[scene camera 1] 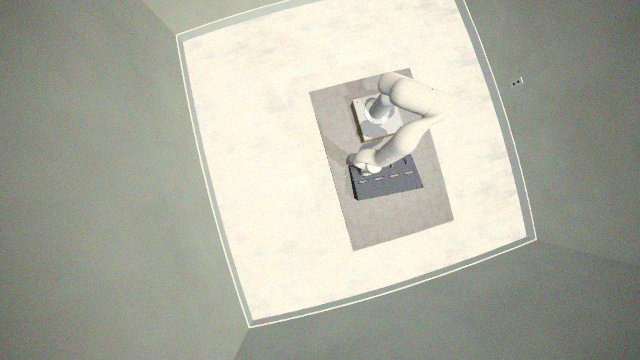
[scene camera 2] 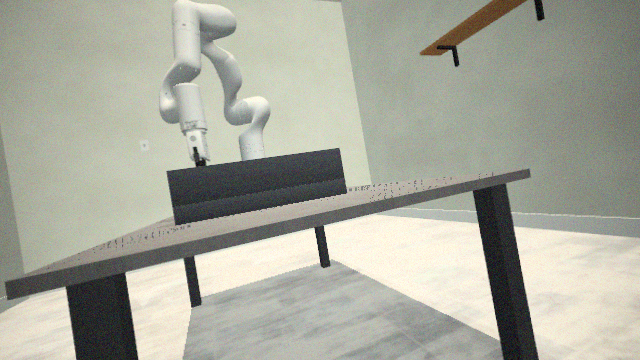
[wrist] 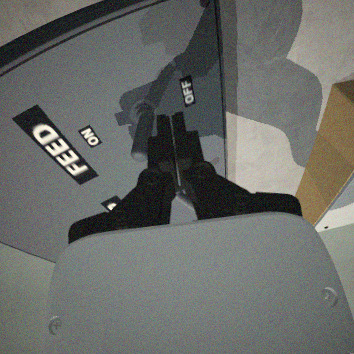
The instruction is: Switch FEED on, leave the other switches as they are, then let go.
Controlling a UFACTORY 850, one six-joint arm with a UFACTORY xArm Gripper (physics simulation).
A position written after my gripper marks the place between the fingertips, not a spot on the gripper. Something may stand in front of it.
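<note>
Wrist view: my gripper [wrist: 172, 130], feed lever [wrist: 138, 152].
</note>
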